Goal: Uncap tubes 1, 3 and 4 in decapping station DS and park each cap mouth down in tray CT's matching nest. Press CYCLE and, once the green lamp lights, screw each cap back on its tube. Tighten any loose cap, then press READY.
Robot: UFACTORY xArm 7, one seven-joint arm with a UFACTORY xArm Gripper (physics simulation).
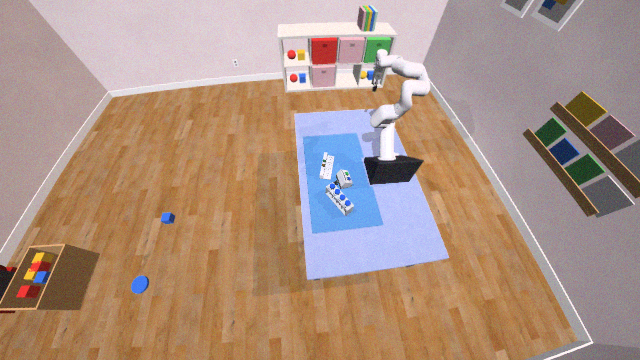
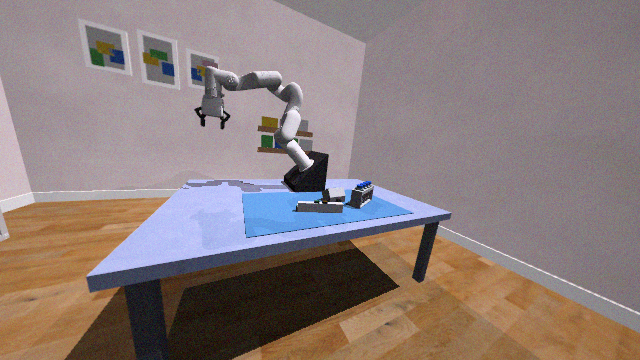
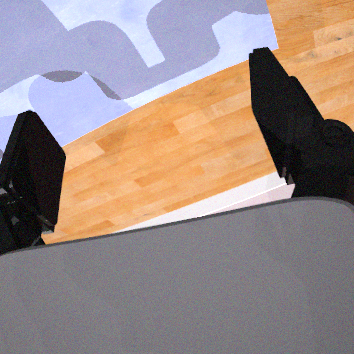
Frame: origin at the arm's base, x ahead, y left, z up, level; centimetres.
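Seen in the pictures: gripper, between the fingertips: (image 1: 373, 87) (image 2: 212, 127) (image 3: 143, 103); arm's base, origin of its link: (image 1: 386, 158) (image 2: 306, 166).
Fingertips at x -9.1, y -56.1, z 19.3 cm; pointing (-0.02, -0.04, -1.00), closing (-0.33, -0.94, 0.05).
Offsets run from my fingertips to a thing's top centre. Level surfaces: height alone.
The decapping station @[dy +73.1, dx +49.1, dz -24.6 cm] (image 1: 340, 201) (image 2: 362, 196), a grey rack with several blue caps on top in a row, stands on the blue mat. The white tray @[dy +42.5, dx +48.7, dz -29.6 cm] (image 1: 327, 166) (image 2: 320, 207) lies flat on the mat; small dark and green marks show at one side of it. A small grey box @[dy +57.9, dx +40.1, dz -26.5 cm] (image 1: 344, 179) (image 2: 334, 194) with a green and a blue spot on its sloped top stands between them. Tube numbers and lamp state are too small to read. My gripper (image 1: 375, 88) (image 2: 212, 125) (image 3: 143, 103) is open and empty, high up and away from the station, tray and box.
The blue mat @[dz -34.9 cm] (image 1: 345, 225) (image 2: 270, 225) lies on the pale blue table @[dz -35.2 cm] (image 1: 375, 255) (image 2: 165, 245). The black arm base (image 1: 392, 171) (image 2: 318, 172) stands beside the mat. A white shelf unit (image 1: 335, 31) stands by the wall near the arm.
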